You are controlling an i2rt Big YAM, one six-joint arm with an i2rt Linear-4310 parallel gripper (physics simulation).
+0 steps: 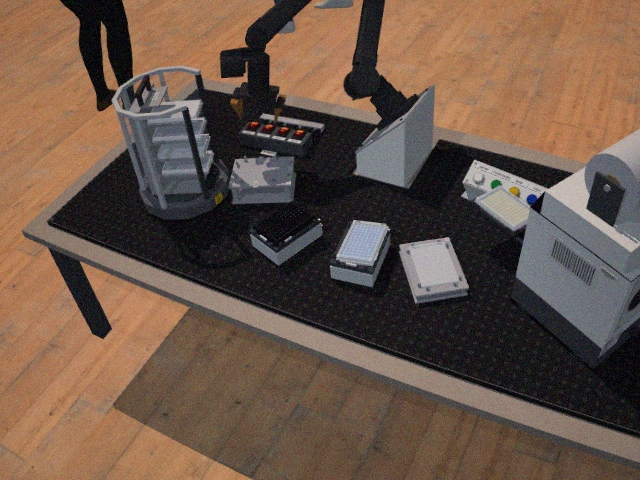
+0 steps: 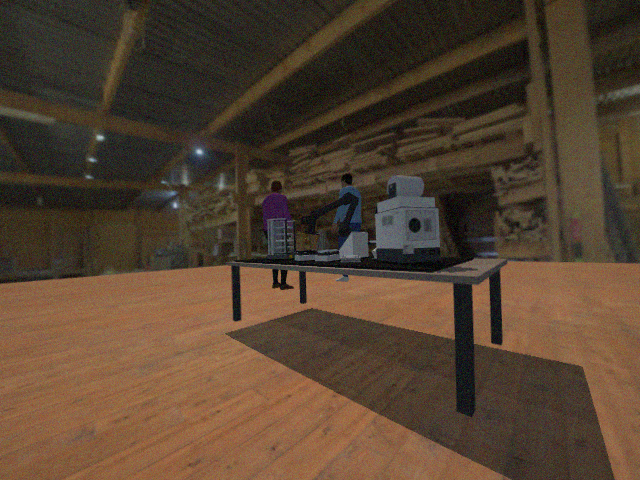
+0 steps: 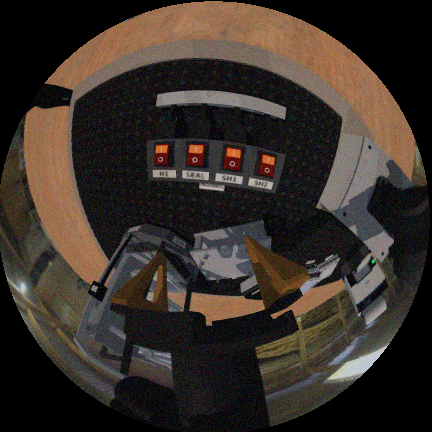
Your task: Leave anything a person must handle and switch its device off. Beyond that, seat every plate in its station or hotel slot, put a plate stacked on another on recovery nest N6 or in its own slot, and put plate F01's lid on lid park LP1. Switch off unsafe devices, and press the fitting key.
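Where they show: gripper, between the fingertips: (image 1: 258, 120) (image 2: 310, 242) (image 3: 202, 247); arm's base, origin of its link: (image 1: 399, 114) (image 2: 354, 239).
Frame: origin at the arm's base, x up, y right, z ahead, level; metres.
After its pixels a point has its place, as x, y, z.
My gripper (image 1: 257, 112) @(-0.015, 0.349, 0.160) (image 3: 202, 247) @(-0.015, 0.349, 0.160) is open and empty above the table's back left, over the switch panel (image 1: 273, 146) @(-0.129, 0.343, 0.118) (image 3: 216, 161) @(-0.105, 0.352, 0.085). The panel's rockers are labelled H1, SEAL, SH1 and SH2, each with its orange half lit. The round plate hotel (image 1: 176, 206) @(-0.099, 0.407, 0.477) stands left with several plates in it. A black plate (image 1: 287, 223) @(-0.077, 0.094, 0.428) and a pale blue plate (image 1: 363, 241) @(-0.074, -0.096, 0.408) each sit on a block station. A cream plate (image 1: 504, 206) @(-0.020, -0.361, 0.217) lies near the key box (image 1: 481, 187) @(-0.093, -0.269, 0.087) with white, green, yellow and blue keys; its support is partly hidden. Plate names are unreadable.
A grey block (image 1: 262, 187) @(-0.090, 0.235, 0.327) stands beside the hotel. A low white station (image 1: 438, 264) @(-0.110, -0.264, 0.368) is at front centre. A tall wedge-shaped housing (image 1: 416, 147) @(-0.074, -0.062, 0.024) stands beside the arm's base. A big white machine (image 1: 568, 279) @(0.031, -0.552, 0.426) is right. Two people (image 2: 276, 206) (image 2: 349, 211) stand behind the table.
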